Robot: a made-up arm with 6 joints.
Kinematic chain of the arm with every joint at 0, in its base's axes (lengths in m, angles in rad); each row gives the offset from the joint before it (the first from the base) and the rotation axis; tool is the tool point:
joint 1: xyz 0 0 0.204 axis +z
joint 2: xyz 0 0.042 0 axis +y
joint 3: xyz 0 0 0.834 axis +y
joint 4: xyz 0 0 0.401 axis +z
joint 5: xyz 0 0 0 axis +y
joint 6: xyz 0 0 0.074 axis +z
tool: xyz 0 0 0
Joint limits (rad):
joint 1: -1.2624..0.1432
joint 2: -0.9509..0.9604
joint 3: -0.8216..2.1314
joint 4: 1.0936..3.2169
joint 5: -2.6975..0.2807
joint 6: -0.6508..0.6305
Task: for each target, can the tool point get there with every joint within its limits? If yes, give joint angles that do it. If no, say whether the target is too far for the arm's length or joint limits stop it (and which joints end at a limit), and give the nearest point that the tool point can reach.
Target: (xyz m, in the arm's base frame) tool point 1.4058 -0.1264 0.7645
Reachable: no: too far | nearest point 1.1515 -0.1035 0.7356 | short by 0.257 m
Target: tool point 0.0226 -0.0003 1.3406
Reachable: yes | joints -1.0045 -0.1834 0.5179 2.7201 -2.2755 -0.4608
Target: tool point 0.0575 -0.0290 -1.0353
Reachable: no: joint limits stop it (at a limit: joint 2, joint 3) | nearest point 0.6002 -0.3027 0.2150 | short by 1.390 m
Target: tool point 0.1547 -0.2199 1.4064
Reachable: yes | joints -1.0228 0.0697 0.2886 2.7911 -1.3018 -0.4216
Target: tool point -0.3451 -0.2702 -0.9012
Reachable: no: joint limits stop it (at a limit: joint 1, joint 2, joint 3) | nearest point 0.2214 -0.6367 0.2182 | short by 1.307 m
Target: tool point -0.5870 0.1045 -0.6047
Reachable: no: joint limits stop it (at a limit: joint 2, joint 3, joint 4) | nearest point -1.0254 0.1825 0.5816 | short by 1.267 m
